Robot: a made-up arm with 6 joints. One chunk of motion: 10 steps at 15 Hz.
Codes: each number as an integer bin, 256 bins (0 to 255) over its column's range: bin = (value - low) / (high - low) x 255, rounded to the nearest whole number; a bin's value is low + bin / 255 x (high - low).
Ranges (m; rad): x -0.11..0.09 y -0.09..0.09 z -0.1..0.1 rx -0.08..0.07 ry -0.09..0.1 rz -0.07..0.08
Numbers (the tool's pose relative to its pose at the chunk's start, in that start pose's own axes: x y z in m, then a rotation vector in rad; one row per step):
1: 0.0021 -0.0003 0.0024 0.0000 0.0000 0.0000
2: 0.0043 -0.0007 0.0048 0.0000 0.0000 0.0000
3: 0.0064 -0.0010 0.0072 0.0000 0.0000 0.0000
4: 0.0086 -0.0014 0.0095 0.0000 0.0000 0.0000
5: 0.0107 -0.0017 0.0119 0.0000 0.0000 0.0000
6: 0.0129 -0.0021 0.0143 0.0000 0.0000 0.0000
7: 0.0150 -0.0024 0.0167 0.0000 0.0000 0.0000
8: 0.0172 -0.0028 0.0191 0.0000 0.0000 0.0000
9: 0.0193 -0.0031 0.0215 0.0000 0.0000 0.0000
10: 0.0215 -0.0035 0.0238 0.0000 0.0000 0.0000
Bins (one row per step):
1: 143 127 131 136 121 119
2: 146 127 134 136 121 119
3: 148 126 137 136 121 119
4: 151 126 140 136 121 119
5: 154 125 143 136 121 119
6: 157 125 146 136 121 119
7: 159 124 149 136 121 119
8: 162 124 152 136 121 119
9: 165 123 155 136 121 119
10: 168 123 158 136 121 119

